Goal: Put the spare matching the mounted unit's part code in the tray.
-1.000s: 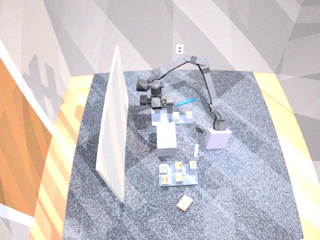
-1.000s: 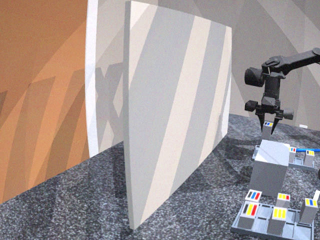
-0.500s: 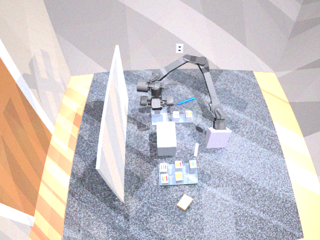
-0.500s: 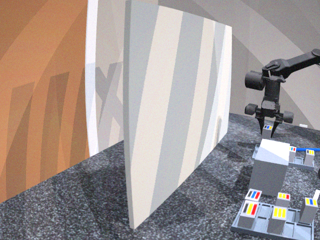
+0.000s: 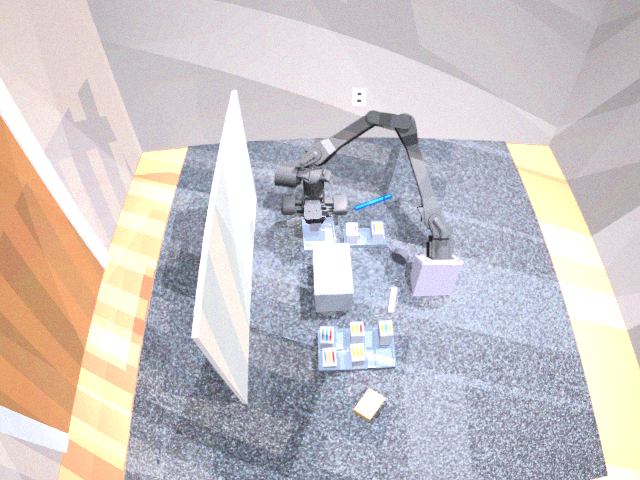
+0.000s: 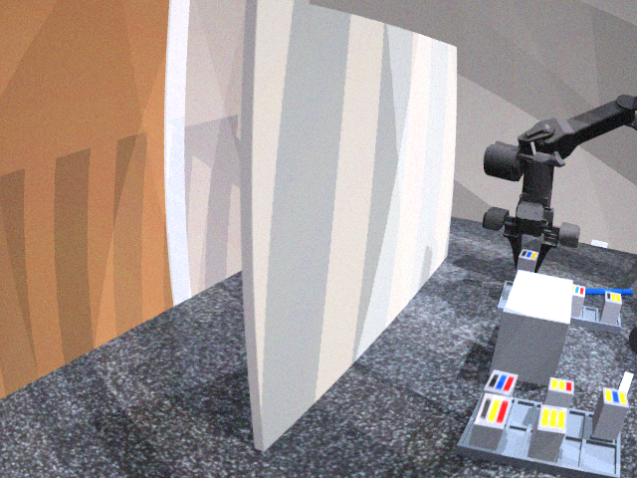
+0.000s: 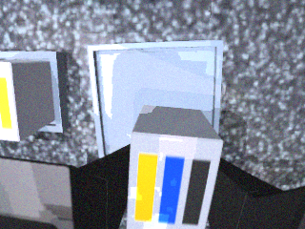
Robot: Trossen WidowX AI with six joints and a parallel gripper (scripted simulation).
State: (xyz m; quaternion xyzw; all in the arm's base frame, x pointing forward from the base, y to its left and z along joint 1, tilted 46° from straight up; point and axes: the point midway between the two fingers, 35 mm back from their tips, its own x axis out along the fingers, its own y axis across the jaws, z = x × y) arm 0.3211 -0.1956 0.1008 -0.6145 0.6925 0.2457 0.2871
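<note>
Right now the light blue tray is 10 mm behind my gripper tip and 50 mm below it. From my gripper tip the other things lie so: rack (150 mm behind, 30 mm to the left, 50 mm below); then mounted unit (30 mm behind, 200 mm to the left); then blue pen (190 mm behind, 110 mm to the right, 50 mm below).
</note>
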